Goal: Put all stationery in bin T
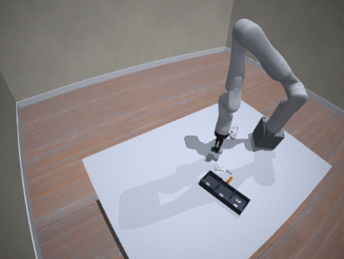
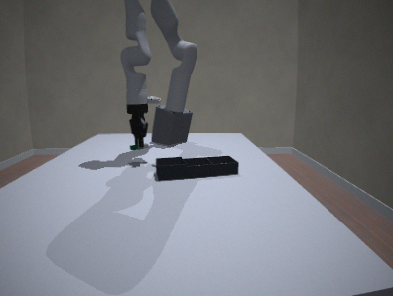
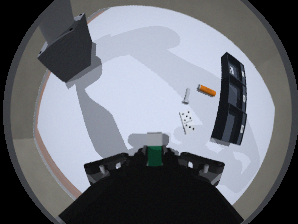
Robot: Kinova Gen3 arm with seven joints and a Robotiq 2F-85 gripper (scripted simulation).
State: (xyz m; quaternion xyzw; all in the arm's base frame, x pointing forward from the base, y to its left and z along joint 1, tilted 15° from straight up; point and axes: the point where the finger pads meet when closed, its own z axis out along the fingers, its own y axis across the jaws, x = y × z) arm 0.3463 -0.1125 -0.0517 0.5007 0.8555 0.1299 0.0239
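My gripper is now 11 cm short of the tiny pale thing, 28 cm to the right of it and 6 cm above it. Also, from my hand: small green object 2 cm below; then thin grey stick 1 cm ahead, 12 cm to the left, 7 cm below; then small white object 4 cm ahead, 8 cm to the left, 7 cm below.
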